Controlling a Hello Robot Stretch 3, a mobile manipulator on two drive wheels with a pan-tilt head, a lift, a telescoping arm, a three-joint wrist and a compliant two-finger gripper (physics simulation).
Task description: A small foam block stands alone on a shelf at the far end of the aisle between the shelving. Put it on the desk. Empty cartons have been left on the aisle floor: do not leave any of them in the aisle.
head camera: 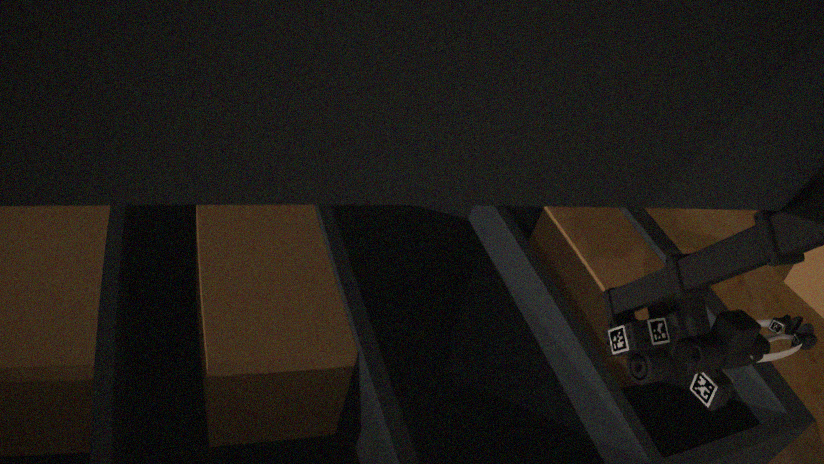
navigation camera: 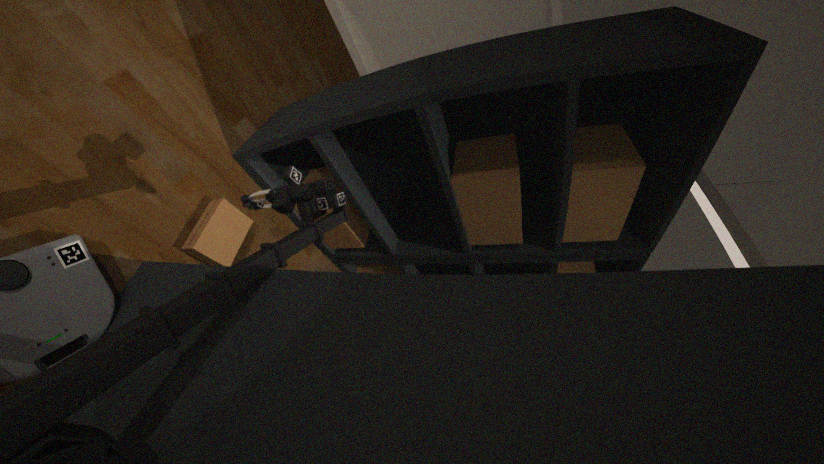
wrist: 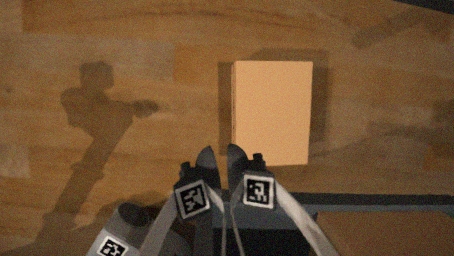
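Seen in the pictures: gripper, between the fingertips: (head camera: 805, 329) (navigation camera: 246, 203); robot's base, origin of its link: (navigation camera: 9, 273).
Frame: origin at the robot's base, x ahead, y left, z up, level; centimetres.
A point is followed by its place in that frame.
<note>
An orange-tan carton (head camera: 810, 282) @(x -11.8, y -70.9, z 12.0 cm) (navigation camera: 220, 230) @(x -11.7, y -60.3, z 12.1 cm) (wrist: 272, 112) sits on the wooden floor beside the shelving. Its pale top faces the wrist camera, and in the head view a corner of it shows at the right edge. My gripper (head camera: 800, 331) @(x -2.0, y -54.6, z 46.3 cm) (navigation camera: 247, 200) @(x -2.0, y -54.6, z 46.3 cm) (wrist: 221, 162) @(x -2.0, y -54.6, z 46.3 cm) is shut, with its fingertips close together and nothing between them. In the wrist view the tips are at the carton's lower left corner, apparently above floor level; the height gap is unclear. The foam block and the desk do not show in these views.
A dark shelving unit (head camera: 542, 299) @(x -22.1, y -111.8, z 53.4 cm) (navigation camera: 490, 63) @(x 25.6, y -97.6, z 120.9 cm) (wrist: 375, 199) with brown boxes (head camera: 276, 288) @(x -28.2, y -114.3, z 111.5 cm) (navigation camera: 490, 201) @(x -25.0, y -112.4, z 113.4 cm) stands right by my wrist. A large dark panel (head camera: 345, 103) @(x -15.2, y -27.0, z 122.5 cm) (navigation camera: 461, 357) @(x -17.3, y -23.3, z 118.2 cm) hides much of both upper views. My base (navigation camera: 40, 293) @(x -6.8, y -3.1, z 16.0 cm) is at the left of the navigation view.
</note>
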